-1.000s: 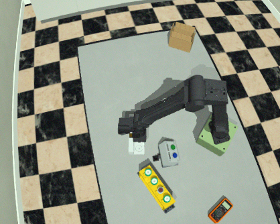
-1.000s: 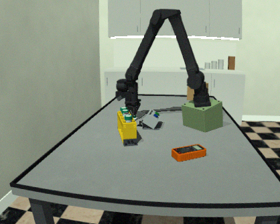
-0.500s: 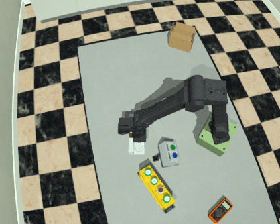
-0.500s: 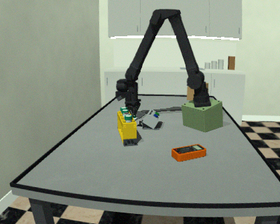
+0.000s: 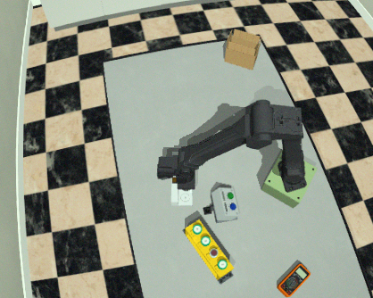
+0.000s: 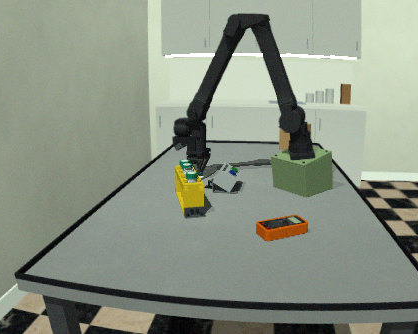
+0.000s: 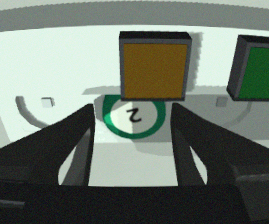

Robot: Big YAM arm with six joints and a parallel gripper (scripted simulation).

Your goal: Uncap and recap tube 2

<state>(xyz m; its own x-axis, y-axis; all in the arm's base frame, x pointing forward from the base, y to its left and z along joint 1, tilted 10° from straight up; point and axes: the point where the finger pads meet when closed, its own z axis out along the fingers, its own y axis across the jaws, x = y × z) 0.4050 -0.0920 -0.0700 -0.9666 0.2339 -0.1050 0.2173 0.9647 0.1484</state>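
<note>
Now: the cap 10 mm below my hand. Also, from my hand: grey key housing (130 mm behind, 120 mm to the left, 30 mm above); then green READY key (150 mm behind, 100 mm to the left, 40 mm above); then blue cycle key (150 mm to the left, 150 mm behind, 40 mm above).
</note>
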